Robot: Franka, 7 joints.
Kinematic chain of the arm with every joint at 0, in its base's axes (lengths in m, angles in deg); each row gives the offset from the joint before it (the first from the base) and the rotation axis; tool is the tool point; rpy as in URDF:
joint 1: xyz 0 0 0.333 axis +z
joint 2: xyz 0 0 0 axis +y
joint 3: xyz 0 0 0.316 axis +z
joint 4: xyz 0.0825 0 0 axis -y
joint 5: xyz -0.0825 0 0.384 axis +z
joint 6: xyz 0 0 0 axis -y
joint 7: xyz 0.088 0 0 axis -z
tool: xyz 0 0 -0.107 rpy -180 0 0
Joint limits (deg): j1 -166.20..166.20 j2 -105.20..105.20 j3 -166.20..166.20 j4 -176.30..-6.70 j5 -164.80..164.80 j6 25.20..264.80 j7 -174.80..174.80
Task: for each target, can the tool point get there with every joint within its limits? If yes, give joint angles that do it. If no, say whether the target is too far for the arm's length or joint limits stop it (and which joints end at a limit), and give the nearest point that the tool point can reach.
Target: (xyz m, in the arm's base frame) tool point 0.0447 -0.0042 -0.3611
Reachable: no: joint limits stop it (at a limit: joint 2) | nearest point 0.0656 -0.0062 -0.3142 | short by 0.051 m
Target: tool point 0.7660 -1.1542 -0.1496
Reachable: no: too far | nearest point 0.4480 -0.6750 0.0508 | short by 0.609 m
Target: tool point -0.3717 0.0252 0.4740
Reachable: yes | joints -88.83 -87.92 -54.49 -158.11 -132.35 44.85 113.94
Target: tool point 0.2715 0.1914 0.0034
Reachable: yes | joints -43.50 79.56 56.65 -141.58 -99.57 92.55 -125.15
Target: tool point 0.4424 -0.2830 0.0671
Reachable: yes | joints -94.66 70.85 48.59 -117.30 -101.44 165.83 -82.79
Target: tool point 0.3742 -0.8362 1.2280
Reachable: no: too far | nearest point 0.2507 -0.5601 0.9325 | short by 0.423 m
